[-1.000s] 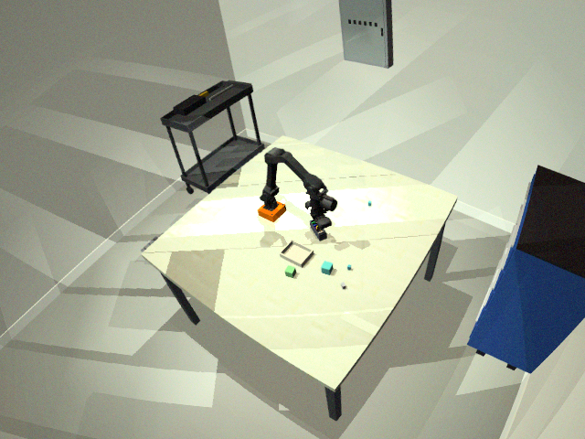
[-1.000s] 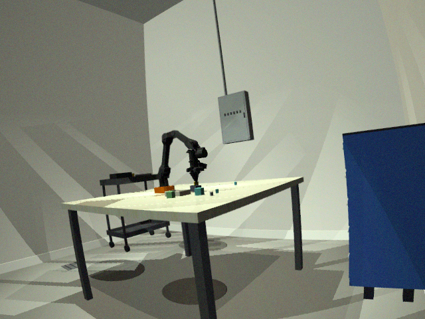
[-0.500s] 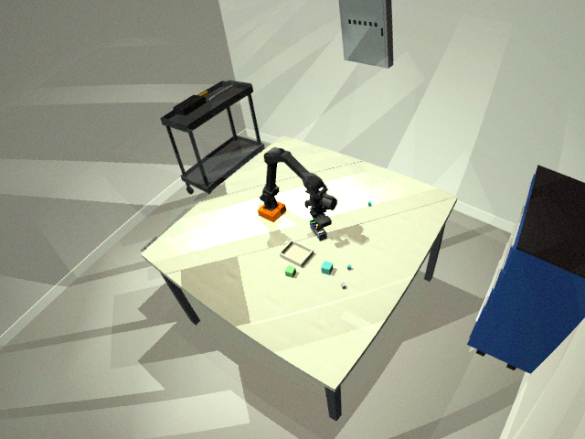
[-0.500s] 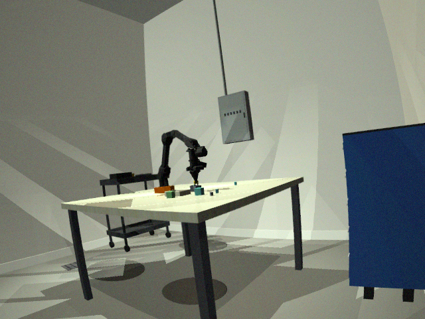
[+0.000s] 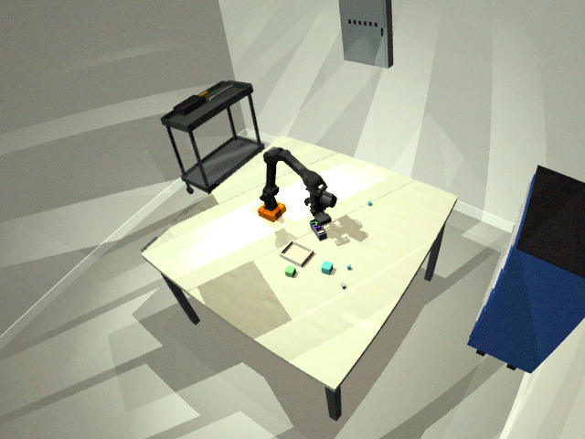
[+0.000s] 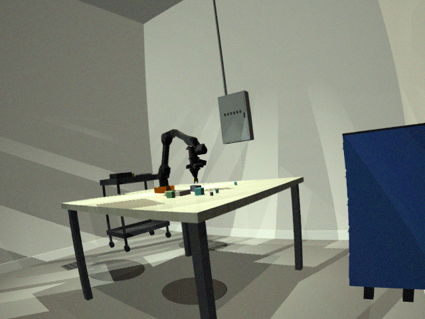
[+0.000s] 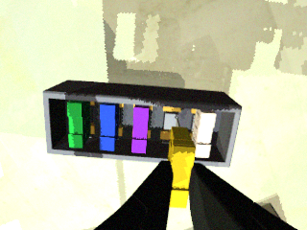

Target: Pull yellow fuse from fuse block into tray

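My gripper tip is 170 mm to the left of the shallow grey tray, 80 mm above it and 30 mm past it. Round my gripper tip: yellow fuse (10 mm below); purple fuse (60 mm below, 20 mm behind, 10 mm to the left); white fuse (60 mm below, 20 mm ahead, 10 mm to the right).
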